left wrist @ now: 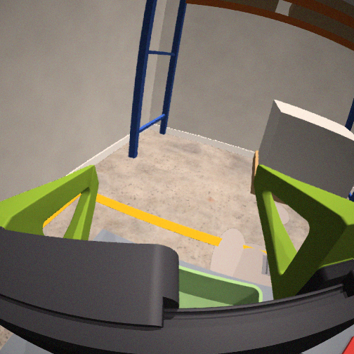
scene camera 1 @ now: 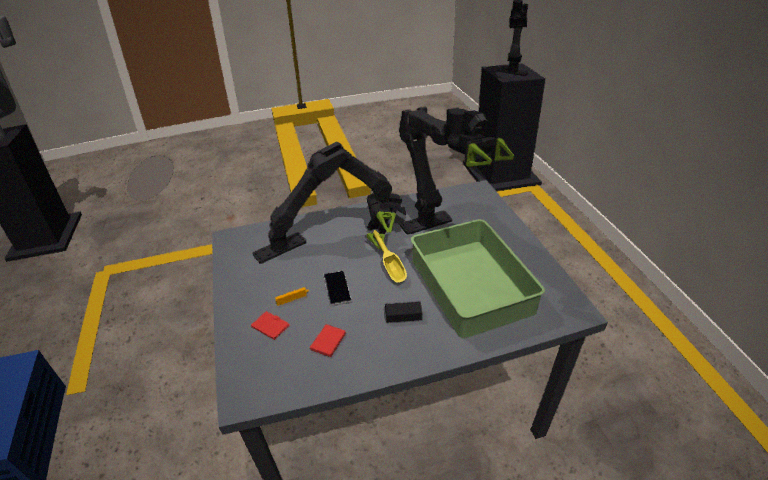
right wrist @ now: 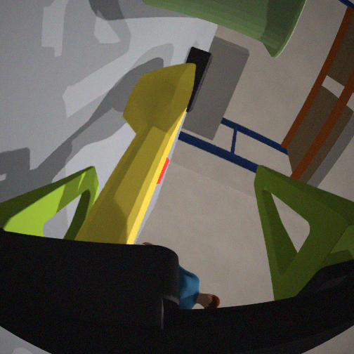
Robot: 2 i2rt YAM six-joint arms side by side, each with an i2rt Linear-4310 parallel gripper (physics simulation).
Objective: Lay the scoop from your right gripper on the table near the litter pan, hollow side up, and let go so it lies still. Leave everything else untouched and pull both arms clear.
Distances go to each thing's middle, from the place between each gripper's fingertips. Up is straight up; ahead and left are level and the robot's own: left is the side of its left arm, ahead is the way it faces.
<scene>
I see my left gripper 410 mm above the green litter pan (scene camera 1: 480, 284), 60 mm to the left of it and 20 mm short of it. Round my left hand: black block (right wrist: 202, 59) (440 mm below, 320 mm to the right, 90 mm ahead); then yellow scoop (right wrist: 155, 108) (430 mm below, 300 mm to the right, 160 mm behind).
My right hand is 5 cm short of the yellow scoop and 4 cm above it. Round my right hand: green litter pan 23 cm ahead, 24 cm to the left, 2 cm below; then black block 30 cm ahead, 1 cm to the right, 5 cm below.
</scene>
